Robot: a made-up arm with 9 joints. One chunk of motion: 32 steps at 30 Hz.
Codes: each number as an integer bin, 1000 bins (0 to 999) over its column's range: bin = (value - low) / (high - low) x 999, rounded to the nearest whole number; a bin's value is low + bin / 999 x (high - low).
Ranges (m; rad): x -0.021..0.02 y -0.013..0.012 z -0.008..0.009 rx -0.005..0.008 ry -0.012..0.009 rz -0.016..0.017
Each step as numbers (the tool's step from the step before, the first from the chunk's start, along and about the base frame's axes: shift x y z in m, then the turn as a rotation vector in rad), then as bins.
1 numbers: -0.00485 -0.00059 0.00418 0.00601 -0.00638 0.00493
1 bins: 394 496 716 846 267 634
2 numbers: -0.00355 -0.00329 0.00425 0.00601 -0.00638 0.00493
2 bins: 425 388 720 846 267 634
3 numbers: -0.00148 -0.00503 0.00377 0.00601 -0.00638 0.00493
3 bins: 476 318 692 846 267 634
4 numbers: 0.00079 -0.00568 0.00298 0.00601 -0.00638 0.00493
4 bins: 531 293 645 846 267 634
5 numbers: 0.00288 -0.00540 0.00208 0.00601 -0.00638 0.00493
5 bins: 582 304 592 846 267 634
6 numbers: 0.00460 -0.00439 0.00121 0.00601 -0.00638 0.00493
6 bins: 624 344 541 846 267 634
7 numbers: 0.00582 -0.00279 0.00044 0.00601 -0.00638 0.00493
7 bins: 653 408 496 846 267 634
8 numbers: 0.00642 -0.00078 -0.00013 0.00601 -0.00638 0.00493
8 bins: 668 488 462 846 267 634
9 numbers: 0.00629 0.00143 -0.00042 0.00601 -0.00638 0.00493
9 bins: 665 577 445 846 267 634
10 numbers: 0.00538 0.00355 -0.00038 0.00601 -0.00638 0.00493
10 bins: 643 661 448 846 267 634
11 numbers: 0.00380 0.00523 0.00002 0.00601 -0.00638 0.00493
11 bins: 604 728 471 846 267 634
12 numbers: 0.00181 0.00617 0.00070 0.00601 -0.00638 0.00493
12 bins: 556 766 511 846 267 634
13 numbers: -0.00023 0.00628 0.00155 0.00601 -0.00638 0.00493
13 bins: 506 770 561 846 267 634
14 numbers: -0.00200 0.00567 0.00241 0.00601 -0.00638 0.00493
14 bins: 463 746 612 846 267 634
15 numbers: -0.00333 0.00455 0.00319 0.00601 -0.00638 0.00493
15 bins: 431 701 658 846 267 634
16 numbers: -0.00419 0.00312 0.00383 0.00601 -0.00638 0.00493
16 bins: 410 644 695 846 267 634
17 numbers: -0.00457 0.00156 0.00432 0.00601 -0.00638 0.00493
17 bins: 400 582 724 846 267 634
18 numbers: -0.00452 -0.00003 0.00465 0.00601 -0.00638 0.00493
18 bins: 402 518 743 846 267 634
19 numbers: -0.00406 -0.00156 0.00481 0.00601 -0.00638 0.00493
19 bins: 413 457 753 846 267 634
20 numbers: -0.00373 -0.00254 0.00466 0.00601 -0.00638 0.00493
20 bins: 421 418 744 846 267 634
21 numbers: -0.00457 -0.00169 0.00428 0.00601 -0.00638 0.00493
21 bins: 400 452 722 846 267 634
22 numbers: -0.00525 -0.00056 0.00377 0.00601 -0.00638 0.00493
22 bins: 384 497 692 846 267 634
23 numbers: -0.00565 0.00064 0.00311 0.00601 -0.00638 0.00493
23 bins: 374 545 653 846 267 634
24 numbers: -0.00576 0.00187 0.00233 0.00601 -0.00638 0.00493
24 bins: 371 594 607 846 267 634
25 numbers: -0.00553 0.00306 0.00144 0.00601 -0.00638 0.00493
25 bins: 377 642 555 846 267 634
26 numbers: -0.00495 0.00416 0.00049 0.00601 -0.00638 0.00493
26 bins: 391 686 499 846 267 634
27 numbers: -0.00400 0.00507 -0.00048 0.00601 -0.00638 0.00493
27 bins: 414 722 442 846 267 634
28 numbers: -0.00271 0.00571 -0.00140 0.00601 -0.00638 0.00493
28 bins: 446 748 388 846 267 634
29 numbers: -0.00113 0.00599 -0.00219 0.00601 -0.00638 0.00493
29 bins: 484 759 341 846 267 634
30 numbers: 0.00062 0.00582 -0.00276 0.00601 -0.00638 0.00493
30 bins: 527 752 308 846 267 634
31 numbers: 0.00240 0.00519 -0.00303 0.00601 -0.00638 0.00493
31 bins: 570 727 292 846 267 634
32 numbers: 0.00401 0.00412 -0.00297 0.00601 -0.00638 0.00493
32 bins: 609 684 296 846 267 634
